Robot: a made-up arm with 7 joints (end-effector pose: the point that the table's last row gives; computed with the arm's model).
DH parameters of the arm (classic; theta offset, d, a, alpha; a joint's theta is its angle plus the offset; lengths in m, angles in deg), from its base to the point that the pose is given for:
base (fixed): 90 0.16 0 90
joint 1: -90 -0.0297 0.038 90
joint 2: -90 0.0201 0.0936 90
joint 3: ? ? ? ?
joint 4: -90 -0.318 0.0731 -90
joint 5: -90 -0.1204 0.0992 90
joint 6: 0 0.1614 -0.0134 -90
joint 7: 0 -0.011 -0.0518 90
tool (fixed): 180 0.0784 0 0
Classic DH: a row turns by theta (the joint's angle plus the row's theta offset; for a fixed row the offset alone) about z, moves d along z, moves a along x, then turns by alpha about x.
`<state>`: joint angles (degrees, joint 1 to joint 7).
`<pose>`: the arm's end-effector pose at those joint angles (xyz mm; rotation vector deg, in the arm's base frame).
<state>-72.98 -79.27 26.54 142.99 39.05 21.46 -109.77</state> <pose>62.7 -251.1 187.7 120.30 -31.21 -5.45</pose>
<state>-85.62 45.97 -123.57 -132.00 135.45 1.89 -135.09</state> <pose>-473.5 -33.6 428.7 76.19 -109.22 65.27</pose>
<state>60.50 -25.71 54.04 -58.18 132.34 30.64 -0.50</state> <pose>-153.7 -3.6 470.5 90.77 -61.06 -62.82</pose>
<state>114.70 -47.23 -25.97 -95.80 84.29 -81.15 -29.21</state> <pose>109.7 -41.4 125.9 -44.30 -80.12 80.88</pose>
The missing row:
joint 3: 90 0.1244 0.0632 90
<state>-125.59 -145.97 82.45 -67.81 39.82 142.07 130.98</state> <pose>89.3 -243.3 136.4 28.30 -149.50 14.61</pose>
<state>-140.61 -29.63 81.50 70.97 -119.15 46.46 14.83</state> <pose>42.5 -508.2 -53.9 105.12 -85.11 82.03</pose>
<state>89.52 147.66 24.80 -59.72 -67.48 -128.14 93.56</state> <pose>-493.7 94.4 324.2 -5.42 -36.56 -154.74</pose>
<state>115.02 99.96 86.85 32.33 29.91 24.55 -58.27</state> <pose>-76.8 131.2 463.6 -21.25 -37.29 -46.82</pose>
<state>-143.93 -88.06 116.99 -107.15 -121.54 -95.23 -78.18</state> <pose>119.4 -177.4 -295.8 -4.81 -108.50 -10.10</pose>
